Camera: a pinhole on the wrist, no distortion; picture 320 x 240 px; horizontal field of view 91.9 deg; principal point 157.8 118.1 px. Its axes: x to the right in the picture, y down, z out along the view. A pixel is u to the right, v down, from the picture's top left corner.
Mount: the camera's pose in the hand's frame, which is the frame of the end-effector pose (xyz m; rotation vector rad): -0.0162 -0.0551 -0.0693 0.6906 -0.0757 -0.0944
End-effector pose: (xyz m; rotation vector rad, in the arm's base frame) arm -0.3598 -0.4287 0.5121 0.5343 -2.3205 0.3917
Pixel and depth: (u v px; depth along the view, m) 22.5 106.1 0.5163
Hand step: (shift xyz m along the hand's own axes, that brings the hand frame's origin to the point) -0.5189 -0.3616 0.2845
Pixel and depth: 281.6 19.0 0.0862
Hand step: 0.0402 -0.1596 -0.0357
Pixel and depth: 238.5 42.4 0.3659
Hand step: 0.1252 -0.4449 0.1049
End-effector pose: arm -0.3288 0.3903 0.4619 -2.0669 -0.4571 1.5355
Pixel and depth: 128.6 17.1 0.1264
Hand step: -0.0577 -0.1956 -0.0258
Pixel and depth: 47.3 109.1 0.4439
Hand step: -0.3773 -0.3199 0.2431
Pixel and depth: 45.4 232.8 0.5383
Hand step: -0.4341 -0.0456 0.5842
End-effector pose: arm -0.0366 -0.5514 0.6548 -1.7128 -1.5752 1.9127
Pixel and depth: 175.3 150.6 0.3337
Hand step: -0.0081 -0.2165 0.2333
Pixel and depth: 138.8 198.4 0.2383
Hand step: -0.0617 -0.1076 0.1917
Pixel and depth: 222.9 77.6 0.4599
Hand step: 0.1220 -0.4597 0.2146
